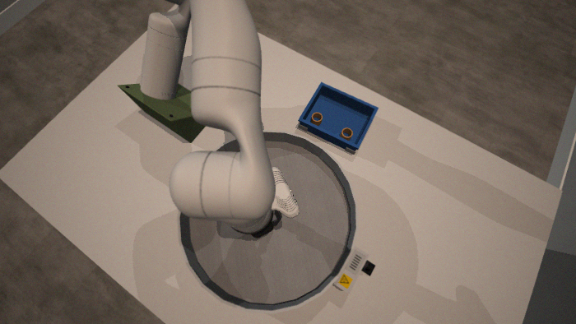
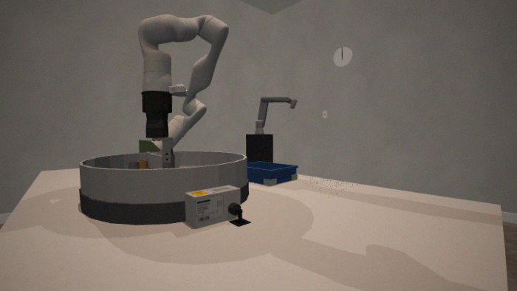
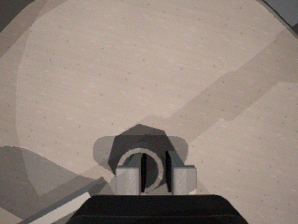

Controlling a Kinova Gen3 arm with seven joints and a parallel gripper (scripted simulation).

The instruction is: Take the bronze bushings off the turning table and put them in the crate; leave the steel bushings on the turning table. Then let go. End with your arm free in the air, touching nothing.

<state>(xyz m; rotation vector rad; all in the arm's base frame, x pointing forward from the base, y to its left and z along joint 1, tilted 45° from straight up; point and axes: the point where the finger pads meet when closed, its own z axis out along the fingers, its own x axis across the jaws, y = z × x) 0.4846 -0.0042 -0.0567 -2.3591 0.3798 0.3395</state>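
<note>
The round turning table is 60 mm below my hand and 10 mm behind it. The rest, counted from my hand: blue crate: 350 mm to the left, 90 mm below, 60 mm behind.
</note>
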